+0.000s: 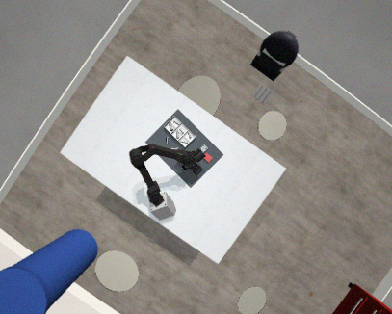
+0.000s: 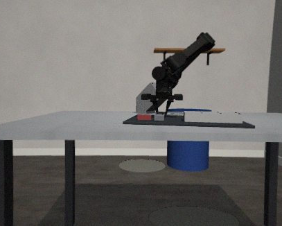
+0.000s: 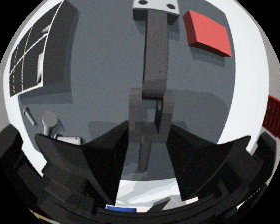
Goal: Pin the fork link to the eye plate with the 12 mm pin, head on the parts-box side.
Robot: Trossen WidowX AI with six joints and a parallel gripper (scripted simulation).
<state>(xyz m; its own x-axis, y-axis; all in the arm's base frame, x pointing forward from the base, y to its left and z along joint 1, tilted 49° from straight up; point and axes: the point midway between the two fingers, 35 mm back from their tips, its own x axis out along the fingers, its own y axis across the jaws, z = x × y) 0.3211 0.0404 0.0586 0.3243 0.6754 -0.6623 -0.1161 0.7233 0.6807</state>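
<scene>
Now: the fork link 30 mm below my hand. From my hand the other things lie so: grey pin 50 mm behind, 100 mm to the left, 30 mm below; dark mat 30 mm ahead, 100 mm to the left, 50 mm below; eye plate 50 mm ahead, 10 mm to the left, 30 mm below.
</scene>
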